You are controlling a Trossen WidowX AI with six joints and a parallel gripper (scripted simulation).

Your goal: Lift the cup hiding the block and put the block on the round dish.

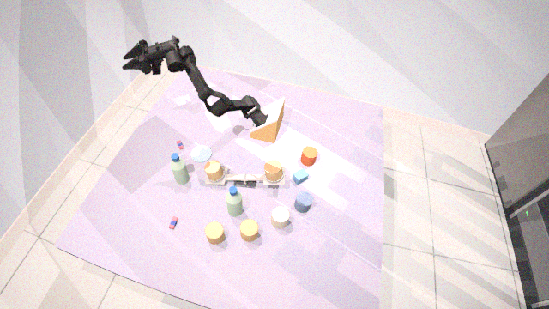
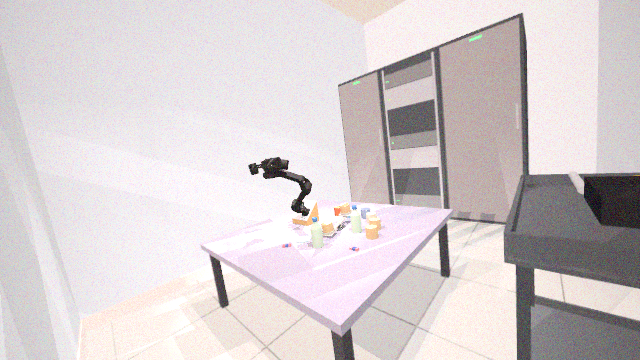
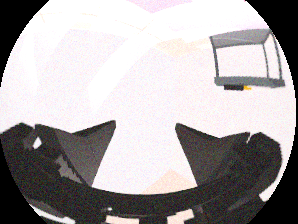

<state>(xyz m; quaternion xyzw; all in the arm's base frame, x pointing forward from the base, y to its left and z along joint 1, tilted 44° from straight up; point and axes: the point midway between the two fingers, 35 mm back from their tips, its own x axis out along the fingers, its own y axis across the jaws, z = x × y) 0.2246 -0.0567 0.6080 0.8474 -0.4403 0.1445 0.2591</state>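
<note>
Right now my gripper tip is 45 cm above the pale green block, 36 cm to the right of it and 9 cm short of it. The rest, counted from my gripper tip: small balance (49 cm to the left, 46 cm below, 7 cm ahead); blue cube (73 cm to the left, 47 cm below, 1 cm behind); pale round dish (49 cm below, 24 cm to the left, 3 cm behind).
</note>
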